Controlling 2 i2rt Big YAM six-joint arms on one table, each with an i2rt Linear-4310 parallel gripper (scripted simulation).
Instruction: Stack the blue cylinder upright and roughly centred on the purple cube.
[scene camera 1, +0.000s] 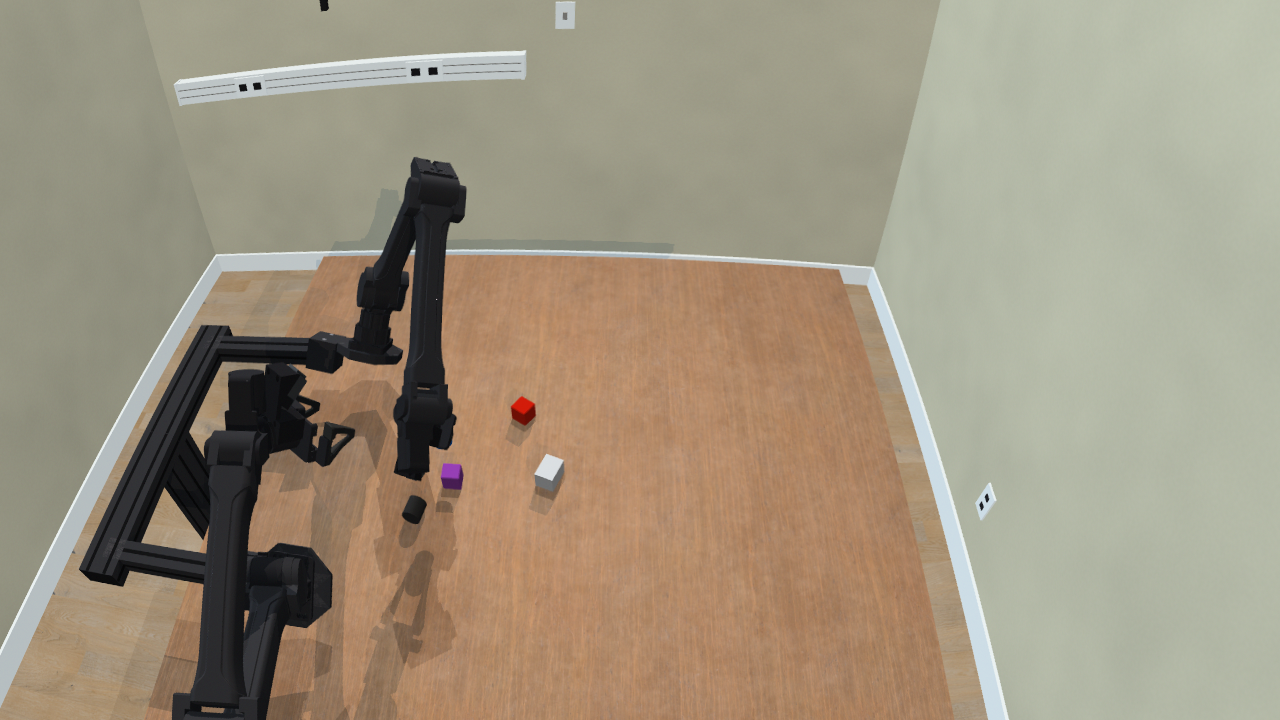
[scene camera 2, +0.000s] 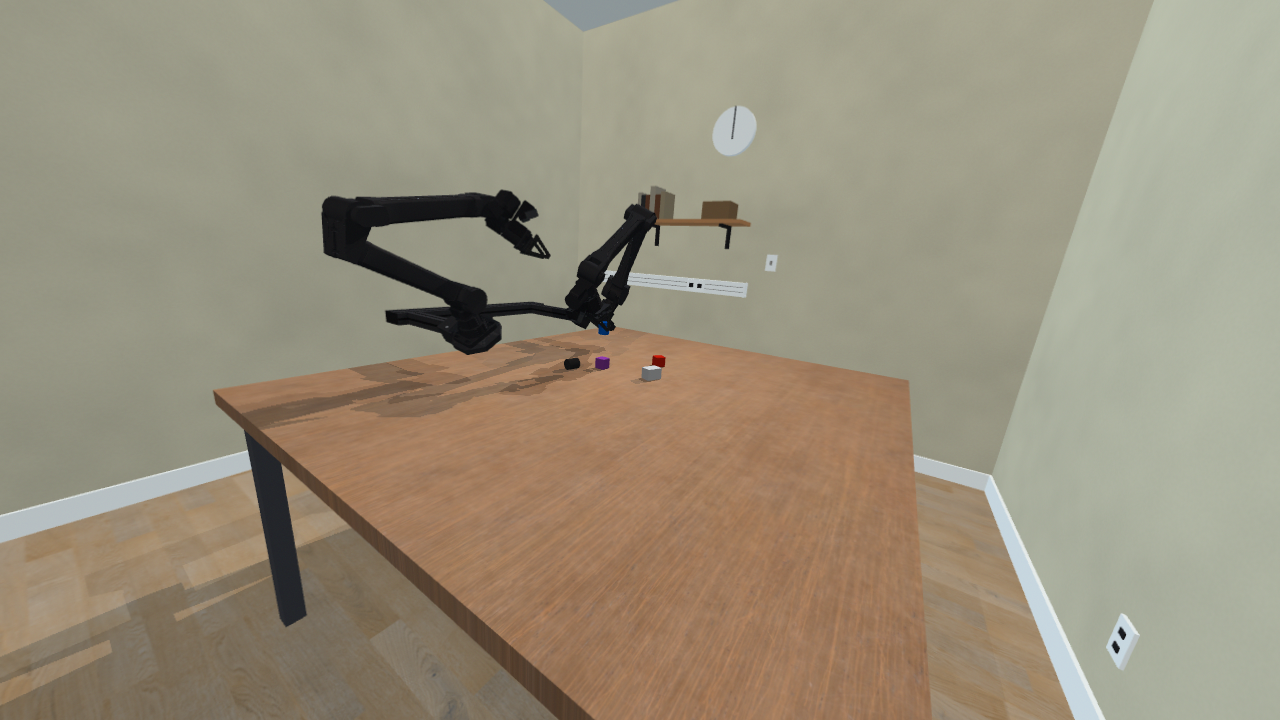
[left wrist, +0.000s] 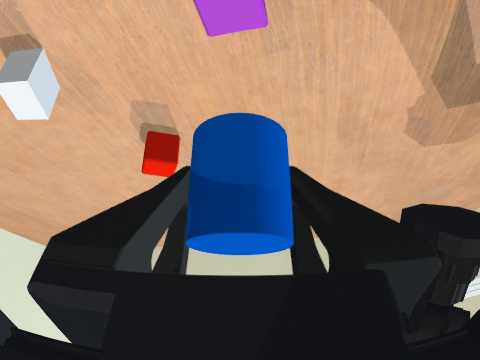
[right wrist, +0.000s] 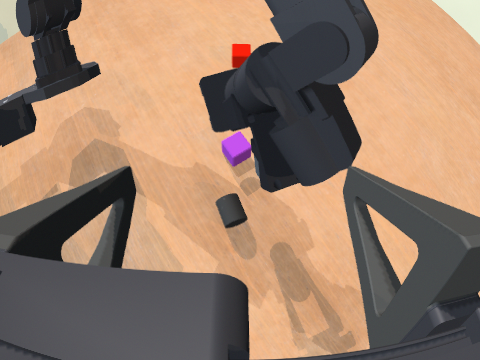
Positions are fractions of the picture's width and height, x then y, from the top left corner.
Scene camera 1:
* my right gripper: 0.26, 0.58
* white cube: 0.43, 0.65
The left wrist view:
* my left gripper: 0.50, 0.50
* blue cylinder: 0.50, 0.57
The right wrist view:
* my left gripper: 0.49, 0.29
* my right gripper: 0.50, 0.50
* purple cube: 0.49, 0.41
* black cylinder: 0.48, 0.59
